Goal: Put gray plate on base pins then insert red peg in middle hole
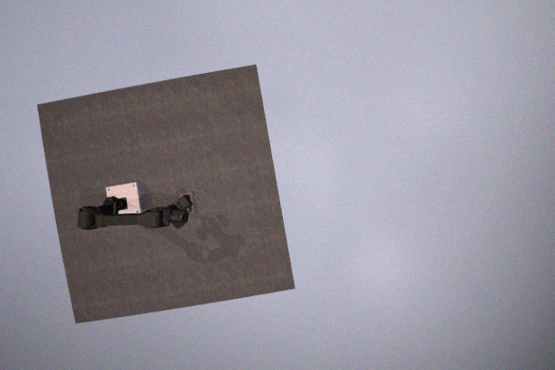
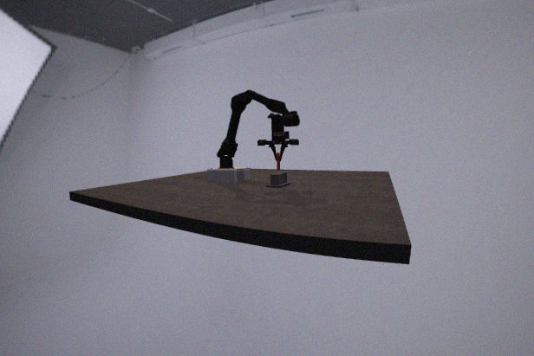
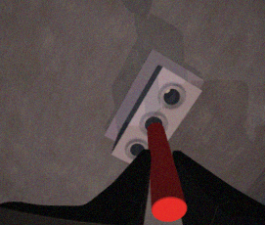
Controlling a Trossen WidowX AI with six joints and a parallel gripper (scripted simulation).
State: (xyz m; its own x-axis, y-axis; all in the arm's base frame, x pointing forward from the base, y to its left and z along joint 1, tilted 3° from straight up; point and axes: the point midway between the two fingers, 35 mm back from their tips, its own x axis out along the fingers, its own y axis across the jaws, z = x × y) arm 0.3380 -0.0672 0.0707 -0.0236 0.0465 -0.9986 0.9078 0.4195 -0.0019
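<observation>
Now: the gray plate 70 mm below my gripper tip. The rest, counted from my gripper tip: red peg right at my gripper tip.
</observation>
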